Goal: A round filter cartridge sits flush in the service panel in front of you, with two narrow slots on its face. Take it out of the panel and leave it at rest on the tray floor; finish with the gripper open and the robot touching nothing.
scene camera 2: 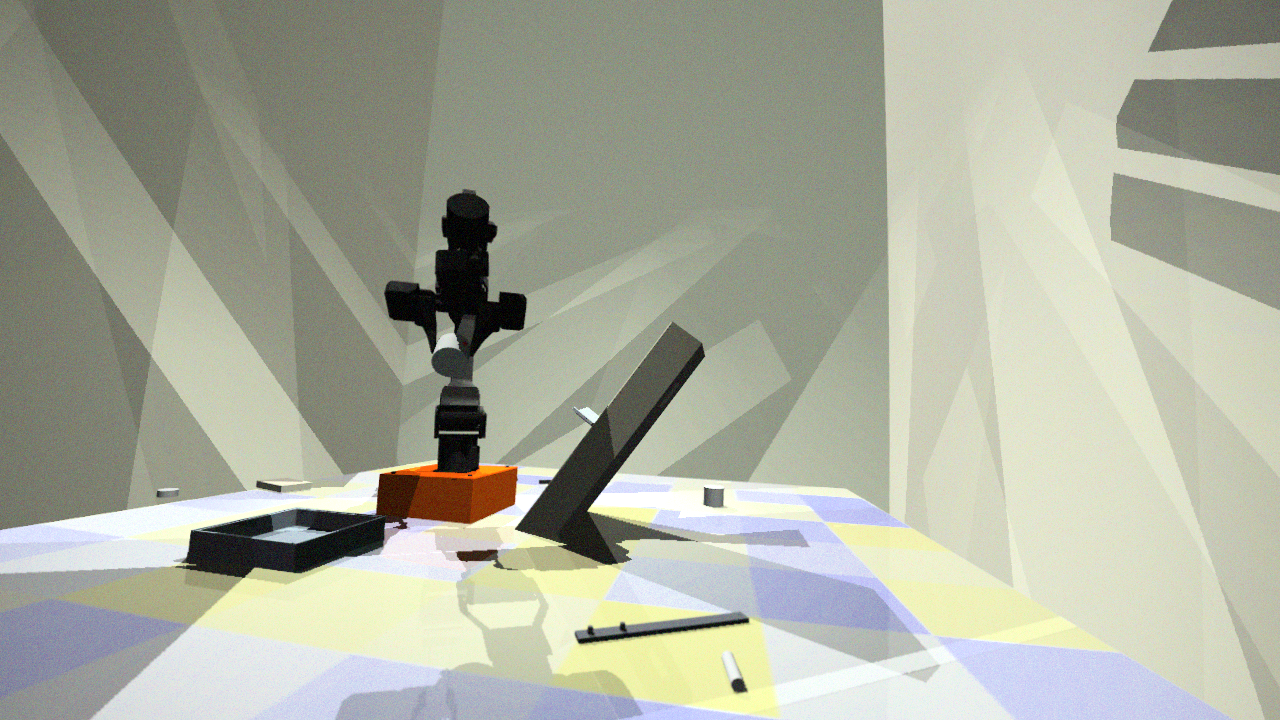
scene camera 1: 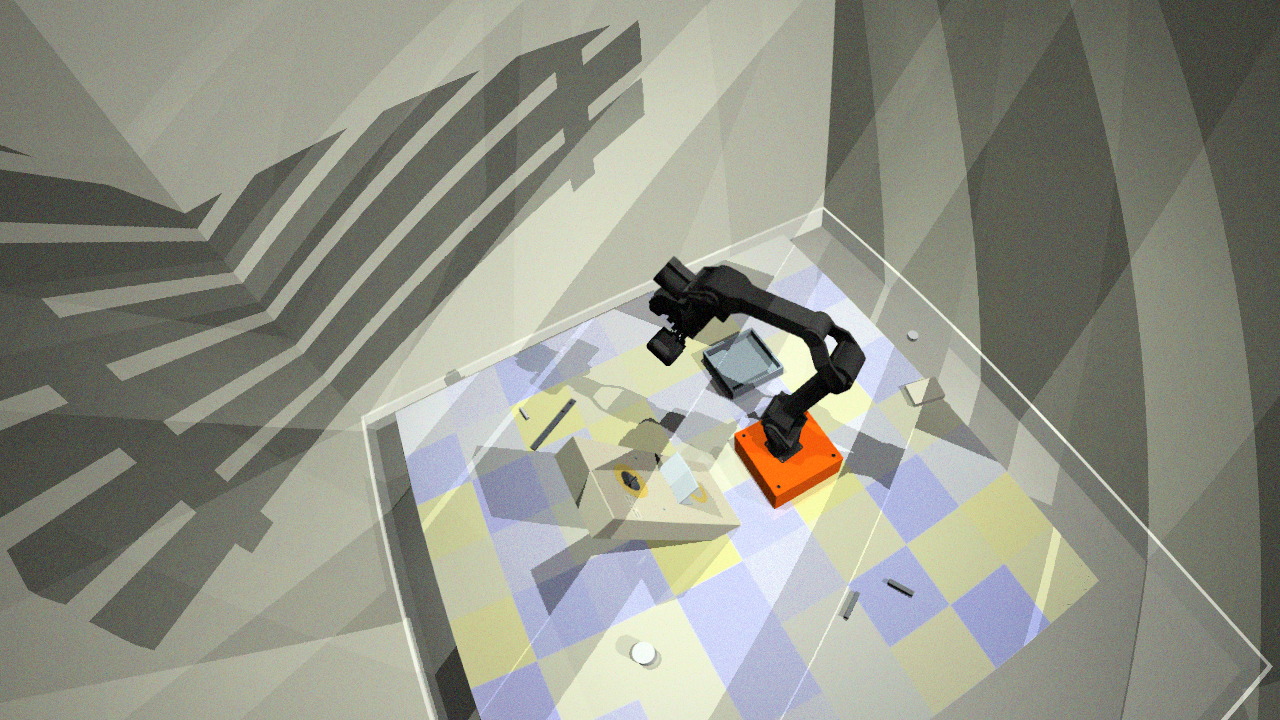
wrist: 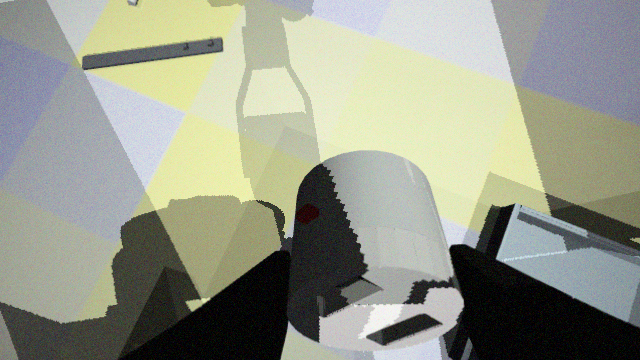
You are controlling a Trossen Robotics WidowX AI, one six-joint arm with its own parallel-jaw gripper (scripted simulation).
Observation:
The pictures show: my gripper, a round filter cartridge, a service panel and a dark bar.
My gripper is seen too in scene camera 1 and in the wrist view.

